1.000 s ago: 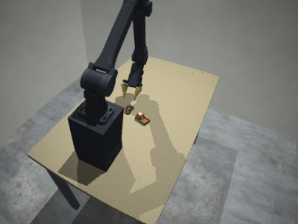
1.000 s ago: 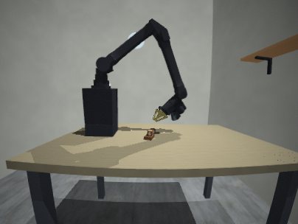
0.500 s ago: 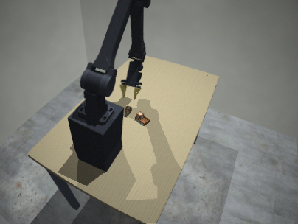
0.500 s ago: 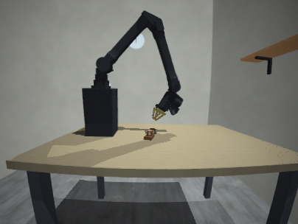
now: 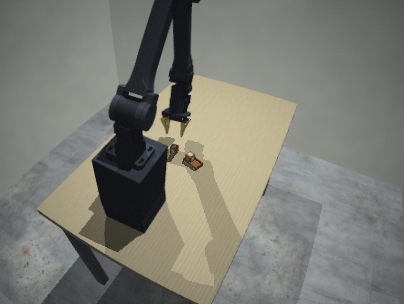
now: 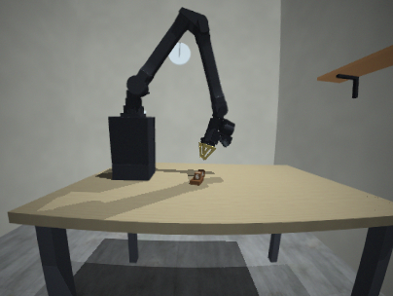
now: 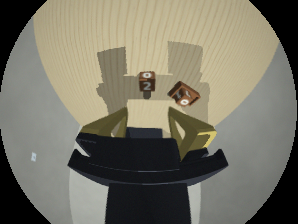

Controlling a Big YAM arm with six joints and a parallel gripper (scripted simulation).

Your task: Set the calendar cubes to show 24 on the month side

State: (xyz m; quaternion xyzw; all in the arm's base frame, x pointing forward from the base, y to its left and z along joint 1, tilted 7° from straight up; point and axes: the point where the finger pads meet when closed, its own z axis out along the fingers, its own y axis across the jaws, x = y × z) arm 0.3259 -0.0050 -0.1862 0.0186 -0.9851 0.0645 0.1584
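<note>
My hand is 8 cm above the brown digit cube. Round my hand: brown tray (10 cm to the right, 9 cm below, 4 cm behind).
</note>
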